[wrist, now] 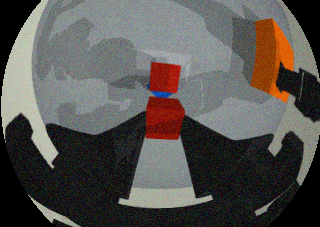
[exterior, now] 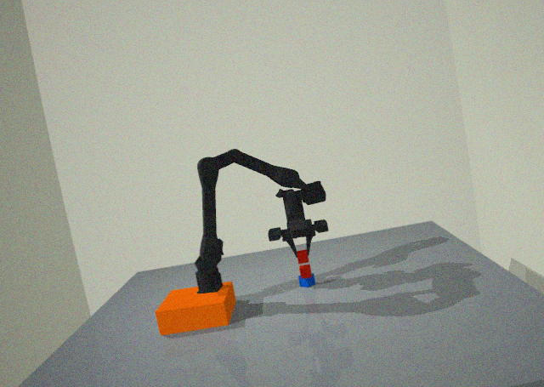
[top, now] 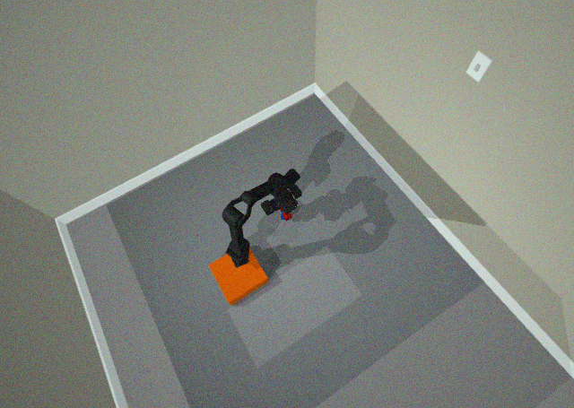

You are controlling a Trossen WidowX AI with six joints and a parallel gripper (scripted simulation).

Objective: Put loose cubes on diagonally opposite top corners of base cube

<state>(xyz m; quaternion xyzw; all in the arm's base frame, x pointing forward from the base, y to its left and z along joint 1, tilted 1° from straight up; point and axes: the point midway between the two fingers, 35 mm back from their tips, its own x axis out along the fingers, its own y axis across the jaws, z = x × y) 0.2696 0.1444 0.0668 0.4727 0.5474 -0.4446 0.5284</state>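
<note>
Now: the blue cube 70 mm below my gripper tip and 20 mm to the right of it.
</note>
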